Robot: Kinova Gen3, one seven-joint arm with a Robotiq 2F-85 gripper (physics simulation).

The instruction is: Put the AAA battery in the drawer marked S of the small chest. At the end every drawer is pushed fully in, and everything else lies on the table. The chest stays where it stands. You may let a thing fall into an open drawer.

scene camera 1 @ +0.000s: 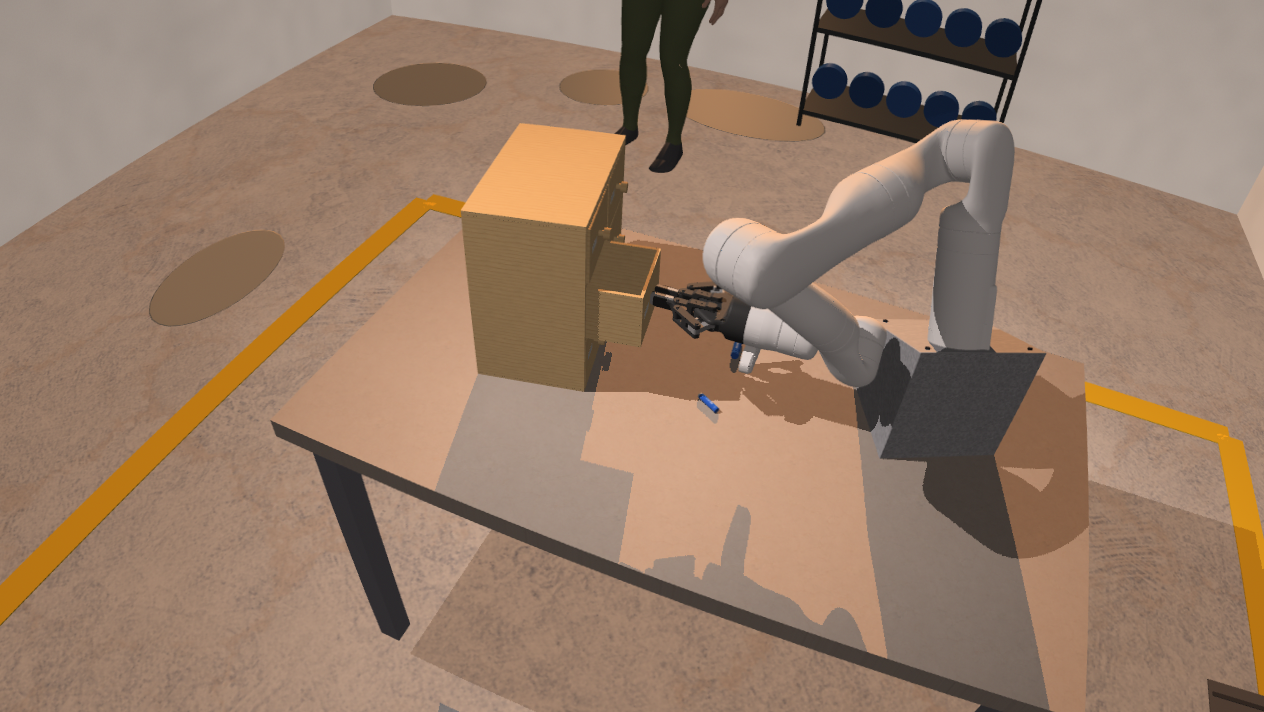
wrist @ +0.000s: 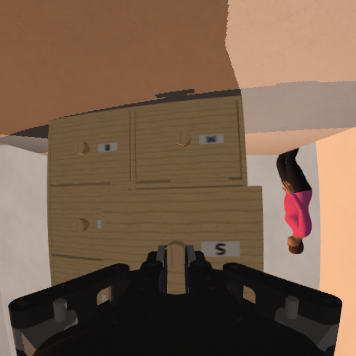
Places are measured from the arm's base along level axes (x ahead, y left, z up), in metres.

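Where they show: gripper, fingertip midpoint: (scene camera 1: 652, 293) (wrist: 175, 256); arm's base at its link origin: (scene camera 1: 957, 342).
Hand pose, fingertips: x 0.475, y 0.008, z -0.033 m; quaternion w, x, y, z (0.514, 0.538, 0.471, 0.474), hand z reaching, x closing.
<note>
Each offset is from my fingertips to the top centre of the thing. Level surfaces: height alone.
The small wooden chest @[0.056 m right, 0.193 m ahead, 0.156 m up] (scene camera 1: 528, 296) (wrist: 131, 150) stands on the table. Its drawer S @[0.007 m left, 0.085 m ahead, 0.043 m up] (scene camera 1: 620, 316) (wrist: 182, 215) is pulled well out, with its open top showing in the scene view. My gripper (scene camera 1: 661, 297) (wrist: 175, 256) is shut on the handle of drawer S (wrist: 175, 272), in front of the drawer face. A small blue cylinder @[0.041 m left, 0.117 m back, 0.161 m down] (scene camera 1: 708, 403) lies on the table in front of the chest. Another blue cylinder @[0.109 m right, 0.137 m back, 0.157 m down] (scene camera 1: 735, 350) is partly hidden by the arm. Which of the two is the AAA battery, I cannot tell.
A small white object (scene camera 1: 748, 359) is beside the second blue cylinder, below the forearm. The other drawers seen in the wrist view, with knobs such as the upper middle one (wrist: 184, 139), look shut. The arm's base stands at the right of the table @[0.171 m down] (scene camera 1: 751, 477).
</note>
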